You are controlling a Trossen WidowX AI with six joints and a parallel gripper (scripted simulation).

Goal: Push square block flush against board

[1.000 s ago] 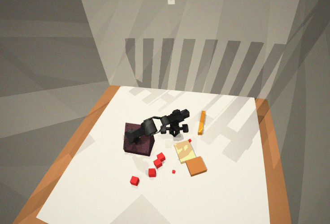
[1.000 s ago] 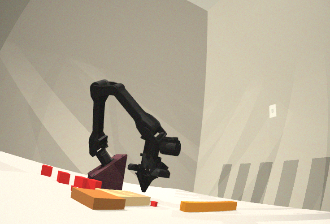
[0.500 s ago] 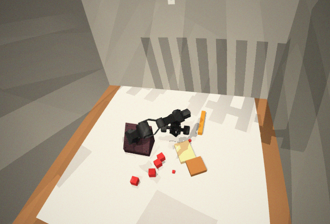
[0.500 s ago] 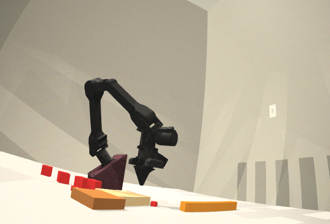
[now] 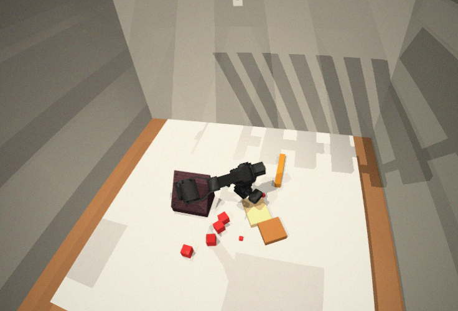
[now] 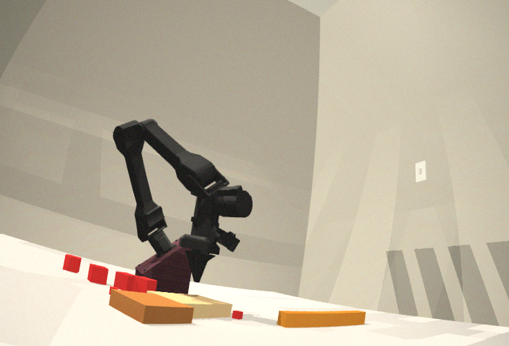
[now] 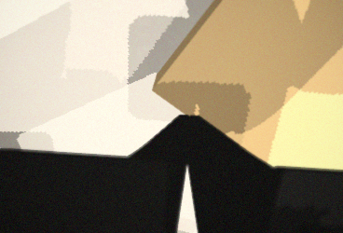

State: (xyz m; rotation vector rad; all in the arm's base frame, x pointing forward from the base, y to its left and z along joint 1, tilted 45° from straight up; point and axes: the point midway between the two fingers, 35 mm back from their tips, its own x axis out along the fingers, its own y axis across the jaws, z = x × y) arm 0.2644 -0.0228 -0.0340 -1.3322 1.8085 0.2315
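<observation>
The pale yellow slab lies 6 cm ahead of my gripper tip, 5 cm below it and 3 cm to the right of it. Round my gripper tip: orange square block (14 cm ahead, 13 cm to the right, 5 cm below); then board (24 cm to the left, 17 cm ahead, 4 cm below).
</observation>
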